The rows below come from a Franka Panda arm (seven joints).
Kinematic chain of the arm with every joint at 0, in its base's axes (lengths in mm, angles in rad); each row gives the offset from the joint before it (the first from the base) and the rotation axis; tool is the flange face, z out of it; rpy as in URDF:
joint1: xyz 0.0 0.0 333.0 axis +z
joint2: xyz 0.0 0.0 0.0 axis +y
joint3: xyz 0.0 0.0 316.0 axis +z
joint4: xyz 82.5 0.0 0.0 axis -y
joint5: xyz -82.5 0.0 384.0 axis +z
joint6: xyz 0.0 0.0 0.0 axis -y
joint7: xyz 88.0 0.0 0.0 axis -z
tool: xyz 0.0 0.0 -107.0 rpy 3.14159 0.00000 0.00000
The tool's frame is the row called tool.
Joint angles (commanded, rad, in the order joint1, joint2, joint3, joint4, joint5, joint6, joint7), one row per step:
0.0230 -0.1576 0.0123 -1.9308 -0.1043 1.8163 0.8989
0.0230 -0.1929 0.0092 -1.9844 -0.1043 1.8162 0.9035
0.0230 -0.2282 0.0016 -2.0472 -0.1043 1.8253 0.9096
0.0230 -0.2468 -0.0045 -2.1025 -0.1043 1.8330 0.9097
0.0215 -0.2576 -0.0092 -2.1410 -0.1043 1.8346 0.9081
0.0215 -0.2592 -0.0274 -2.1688 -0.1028 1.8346 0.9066
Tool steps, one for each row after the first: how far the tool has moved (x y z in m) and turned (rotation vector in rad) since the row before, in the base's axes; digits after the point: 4 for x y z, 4 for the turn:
-0.0134 -0.0021 -0.0080 -0.0003 0.0179 -0.0077
-0.0136 -0.0043 -0.0119 0.0012 0.0179 -0.0126
-0.0100 -0.0033 -0.0168 0.0010 0.0291 -0.0052
-0.0073 -0.0032 -0.0130 0.0009 0.0263 -0.0042
-0.0047 -0.0089 -0.0124 0.0061 0.0265 -0.0165

